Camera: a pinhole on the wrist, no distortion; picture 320 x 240 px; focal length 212.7 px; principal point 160.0 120.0 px. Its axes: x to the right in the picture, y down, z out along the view. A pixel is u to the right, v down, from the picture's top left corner.
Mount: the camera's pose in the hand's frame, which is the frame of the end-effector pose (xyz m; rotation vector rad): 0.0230 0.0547 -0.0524 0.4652 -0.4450 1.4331
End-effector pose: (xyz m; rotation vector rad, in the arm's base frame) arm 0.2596 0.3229 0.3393 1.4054 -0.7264 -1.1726
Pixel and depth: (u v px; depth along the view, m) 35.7 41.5 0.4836
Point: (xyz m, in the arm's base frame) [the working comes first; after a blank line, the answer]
In the camera's frame: -0.2826 -0.1785 0.4836

0.0553 0.1937 -0.1282
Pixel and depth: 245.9 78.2 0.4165
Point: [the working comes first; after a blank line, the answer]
In the camera's frame: 0.1682 -0.0819 0.4165

-0.0693 0.0920 0.3090
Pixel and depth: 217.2 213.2 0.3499
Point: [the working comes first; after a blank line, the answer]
In the camera's frame: 0.0941 0.1533 0.3499

-0.0654 0.3433 0.3544
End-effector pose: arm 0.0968 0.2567 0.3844 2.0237 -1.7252 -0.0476
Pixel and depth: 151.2 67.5 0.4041
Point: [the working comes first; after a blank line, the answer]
In the camera's frame: -0.0167 -0.0997 0.4041

0.2086 0.0762 0.1048
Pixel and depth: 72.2 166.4 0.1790
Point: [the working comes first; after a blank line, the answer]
In the camera's frame: -0.0739 0.0390 0.1790

0.1678 0.2705 0.2886
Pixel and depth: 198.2 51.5 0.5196
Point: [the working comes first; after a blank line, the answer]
In the camera's frame: 0.0933 -0.1673 0.5196

0.1538 -0.0477 -0.0032
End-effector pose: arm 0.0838 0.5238 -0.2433 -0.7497 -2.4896 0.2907
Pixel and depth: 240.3 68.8 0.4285
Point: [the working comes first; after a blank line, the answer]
In the camera's frame: 0.1618 -0.1031 0.4285

-0.2469 0.5316 -0.4959
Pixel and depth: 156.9 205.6 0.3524
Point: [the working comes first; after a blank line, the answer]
In the camera's frame: -0.0051 0.1418 0.3524

-0.0195 0.3311 -0.4542
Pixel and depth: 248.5 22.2 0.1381
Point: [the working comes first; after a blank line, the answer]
In the camera's frame: 0.0575 -0.0635 0.1381

-0.0199 0.5864 -0.2904
